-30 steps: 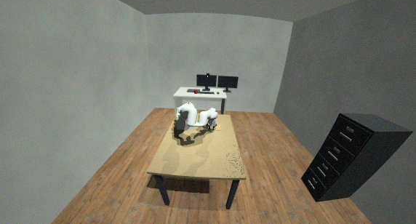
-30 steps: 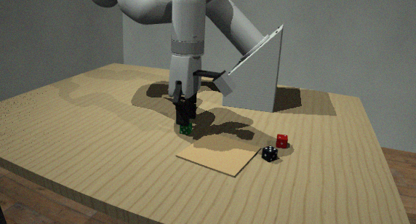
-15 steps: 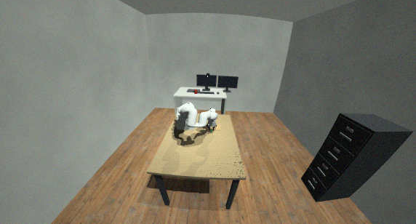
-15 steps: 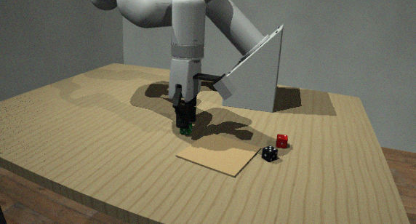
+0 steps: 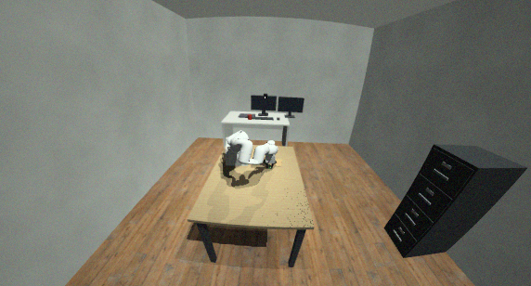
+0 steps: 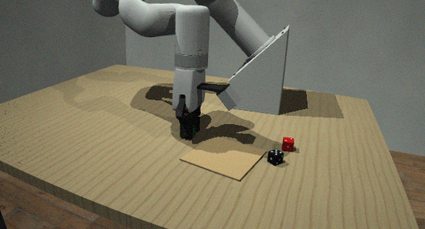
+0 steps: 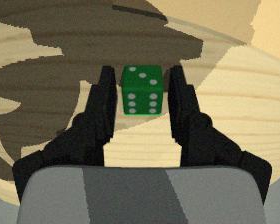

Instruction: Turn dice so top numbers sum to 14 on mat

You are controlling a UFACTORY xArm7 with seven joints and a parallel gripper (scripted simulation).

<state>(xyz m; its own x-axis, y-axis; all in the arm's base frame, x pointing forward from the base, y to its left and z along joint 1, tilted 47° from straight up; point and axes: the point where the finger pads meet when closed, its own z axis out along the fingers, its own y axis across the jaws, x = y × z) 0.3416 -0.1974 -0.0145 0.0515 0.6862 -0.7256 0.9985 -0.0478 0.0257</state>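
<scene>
Right now my hand is 10 mm above the green die. From my hand the other things lie so: red die (240 mm to the left, 10 mm below); black die (210 mm to the left, 70 mm ahead, 10 mm below); tan mat (100 mm to the left, 70 mm ahead, 20 mm below).
</scene>
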